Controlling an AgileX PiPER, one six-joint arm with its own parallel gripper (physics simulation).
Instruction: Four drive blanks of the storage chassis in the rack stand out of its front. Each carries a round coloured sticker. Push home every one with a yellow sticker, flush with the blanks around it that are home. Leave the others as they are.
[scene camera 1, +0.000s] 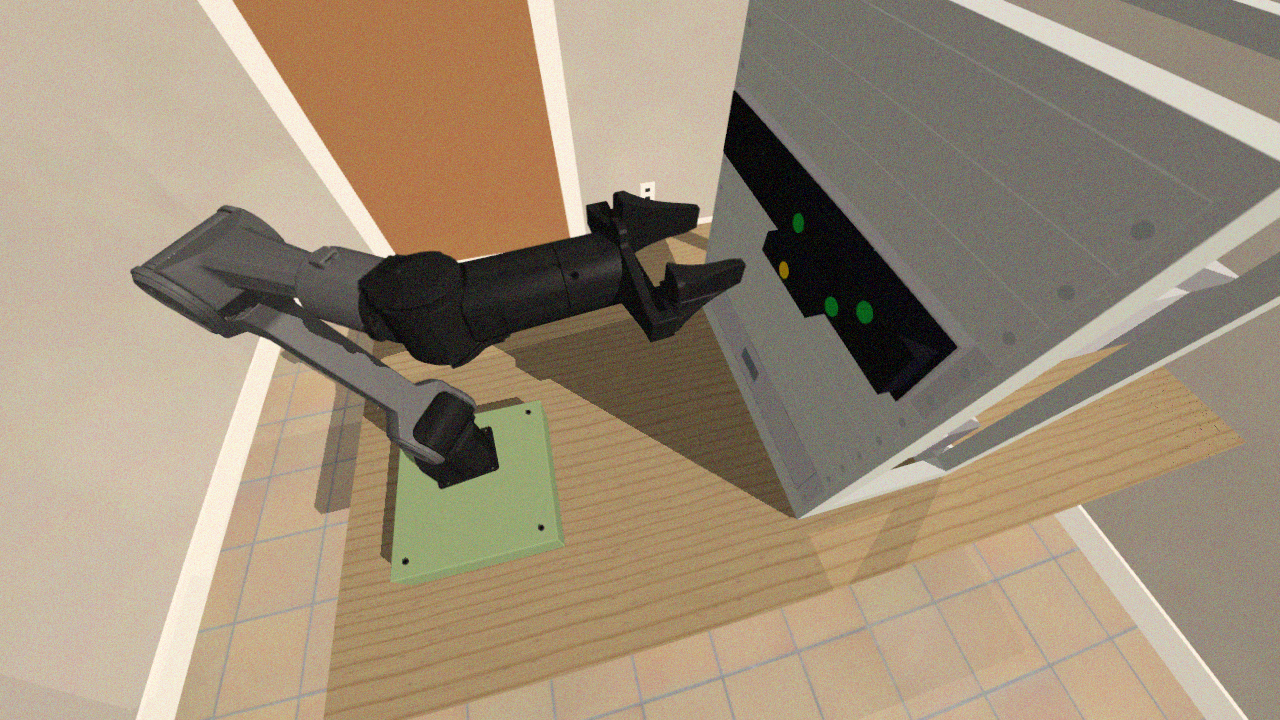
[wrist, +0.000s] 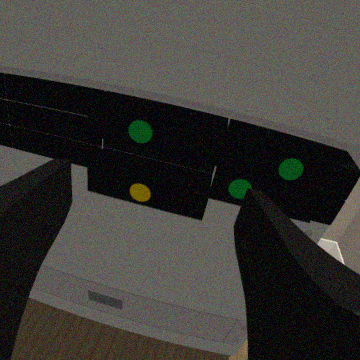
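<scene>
The storage chassis (scene camera 1: 760, 174) (wrist: 45, 107) is a black band set in the grey rack. A blank with a yellow sticker (scene camera 1: 784, 269) (wrist: 140, 192) stands out at its lower edge, over the grey panel below. A green sticker (scene camera 1: 798, 222) (wrist: 140, 131) is above it. Another green sticker (scene camera 1: 830, 306) (wrist: 240, 188) is to its right, partly touched by the right finger's outline in the wrist view. A third green sticker (scene camera 1: 863, 311) (wrist: 291, 169) is farther right. How far the green-stickered blanks stand out is hard to tell in the dark. My gripper (scene camera 1: 718, 240) (wrist: 155, 194) is open and empty, in front of the chassis.
The grey rack (scene camera 1: 1029, 179) (wrist: 165, 250) stands on the wooden table (scene camera 1: 626, 555) and rises above and below the chassis. The arm's base is on a green plate (scene camera 1: 474, 528). A wall with an orange-brown door (scene camera 1: 429, 107) is behind.
</scene>
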